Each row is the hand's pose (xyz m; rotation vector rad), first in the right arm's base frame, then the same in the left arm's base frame.
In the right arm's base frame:
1: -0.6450 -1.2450 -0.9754 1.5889 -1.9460 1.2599
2: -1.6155 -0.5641 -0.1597 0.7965 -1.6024 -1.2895
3: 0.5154 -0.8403 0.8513 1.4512 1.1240 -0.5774
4: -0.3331 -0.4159 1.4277 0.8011 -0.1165 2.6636
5: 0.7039 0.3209 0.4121 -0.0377 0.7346 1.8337
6: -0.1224 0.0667 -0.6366 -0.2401 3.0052 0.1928
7: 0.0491 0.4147 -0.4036 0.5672 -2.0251 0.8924
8: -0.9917 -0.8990 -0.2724 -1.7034 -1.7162 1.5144
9: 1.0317 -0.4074 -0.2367 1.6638 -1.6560 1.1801
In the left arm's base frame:
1: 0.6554 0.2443 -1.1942 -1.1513 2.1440 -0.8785
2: -0.7376 0.4104 -0.8735 1.8398 -1.5456 -1.7154
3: 0.5115 -0.8221 0.7265 2.0187 0.8583 0.3901
4: -0.5892 -0.7181 0.8268 0.0637 -1.2916 2.8126
5: 0.5963 0.2950 1.2939 -0.1598 -0.4010 1.8789
6: 0.5556 0.9194 0.0874 -0.2316 2.1188 0.9738
7: 0.4793 1.0017 0.5258 0.7823 -2.9655 0.3363
8: -0.0882 0.1189 -0.7875 -1.7949 -2.2227 0.2114
9: 1.3949 0.1023 0.6743 -1.4288 2.1240 -1.0244

